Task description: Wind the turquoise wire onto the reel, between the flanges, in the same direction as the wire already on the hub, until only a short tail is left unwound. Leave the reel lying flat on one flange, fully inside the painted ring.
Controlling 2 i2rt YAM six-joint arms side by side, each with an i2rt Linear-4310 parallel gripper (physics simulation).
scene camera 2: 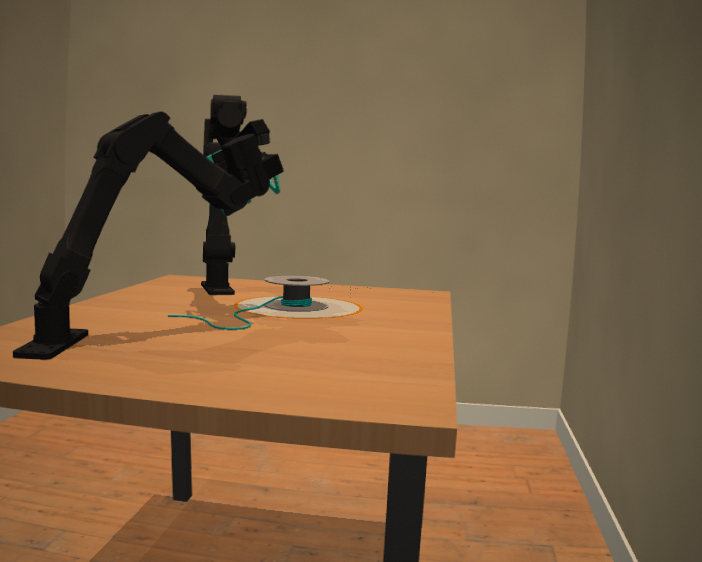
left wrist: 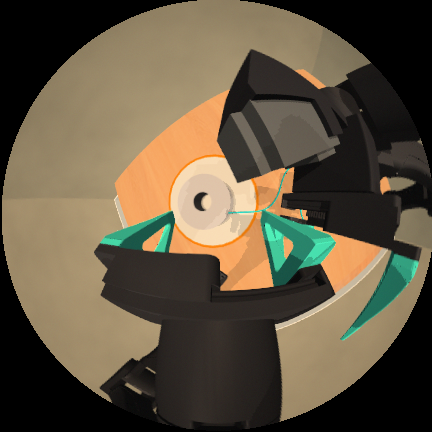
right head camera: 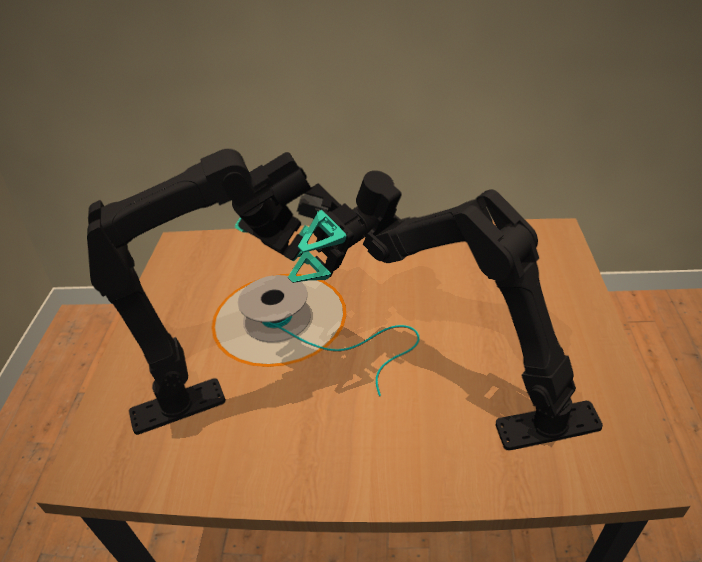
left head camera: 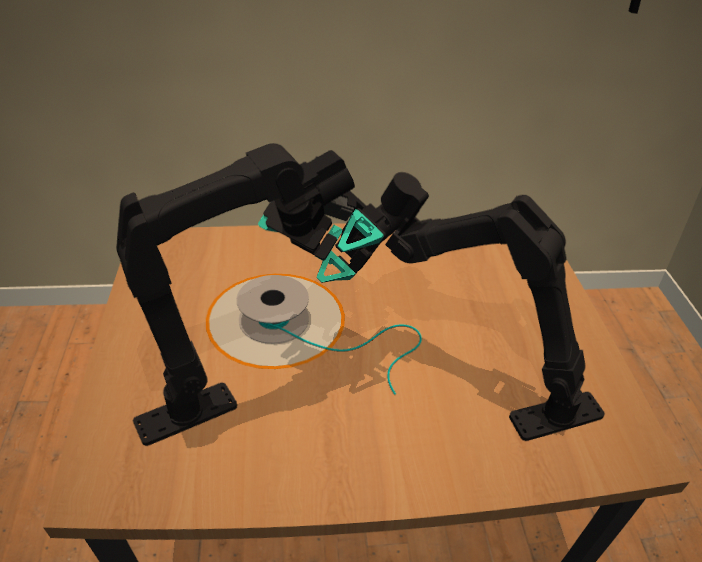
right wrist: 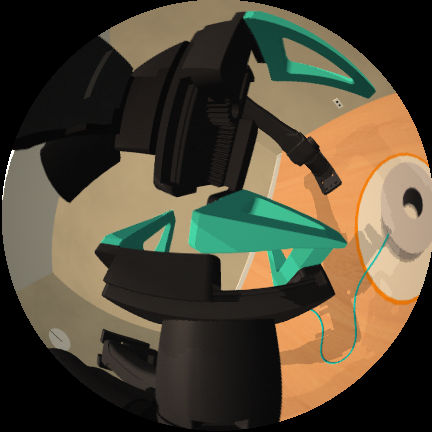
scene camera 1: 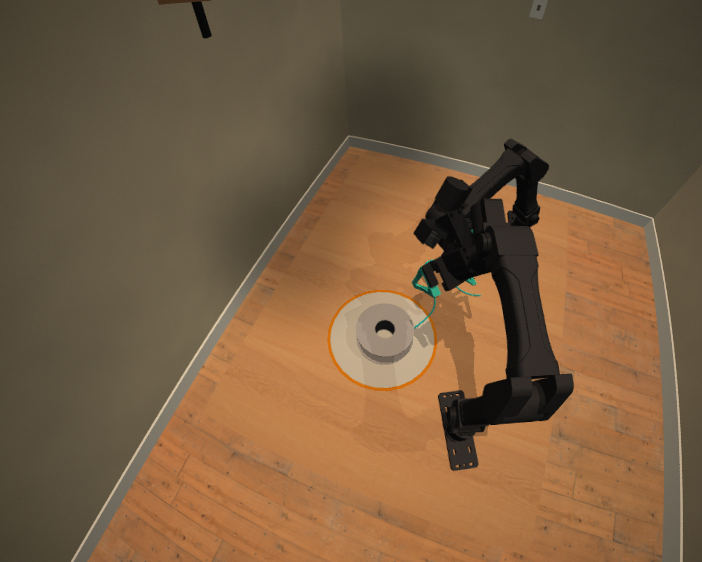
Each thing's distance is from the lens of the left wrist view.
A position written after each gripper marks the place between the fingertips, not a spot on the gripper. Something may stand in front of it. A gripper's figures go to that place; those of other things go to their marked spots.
left gripper [left wrist: 217,214]: 13 cm
right gripper [left wrist: 309,307]: 15 cm
